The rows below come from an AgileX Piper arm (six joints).
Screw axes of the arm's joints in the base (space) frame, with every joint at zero. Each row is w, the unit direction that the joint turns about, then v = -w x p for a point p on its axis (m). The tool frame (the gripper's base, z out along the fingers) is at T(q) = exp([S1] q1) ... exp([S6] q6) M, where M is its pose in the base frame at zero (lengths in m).
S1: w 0 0 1 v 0.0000 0.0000 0.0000
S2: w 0 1 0 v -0.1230 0.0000 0.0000
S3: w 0 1 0 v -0.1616 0.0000 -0.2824
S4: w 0.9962 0 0.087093 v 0.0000 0.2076 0.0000
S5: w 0 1 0 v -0.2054 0.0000 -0.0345
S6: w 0.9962 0 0.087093 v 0.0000 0.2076 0.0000
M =
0.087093 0 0.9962 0.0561
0 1 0 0.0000
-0.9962 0 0.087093 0.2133
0 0 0 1
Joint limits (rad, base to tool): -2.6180..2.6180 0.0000..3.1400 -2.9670..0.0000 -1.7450..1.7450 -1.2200..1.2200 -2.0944..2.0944
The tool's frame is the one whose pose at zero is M.
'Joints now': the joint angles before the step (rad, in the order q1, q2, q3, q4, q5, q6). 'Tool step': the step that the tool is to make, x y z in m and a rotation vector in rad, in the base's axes. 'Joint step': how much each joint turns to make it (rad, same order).
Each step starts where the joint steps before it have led.
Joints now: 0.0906, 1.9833, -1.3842, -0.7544, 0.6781, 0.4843
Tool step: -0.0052, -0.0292, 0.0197, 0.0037, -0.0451, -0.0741
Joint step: -0.0688, -0.0477, 0.0002, 0.0017, 0.0045, 0.0023
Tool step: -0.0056, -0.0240, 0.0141, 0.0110, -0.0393, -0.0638
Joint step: -0.0595, -0.0344, -0.0004, 0.0093, -0.0040, 0.0036
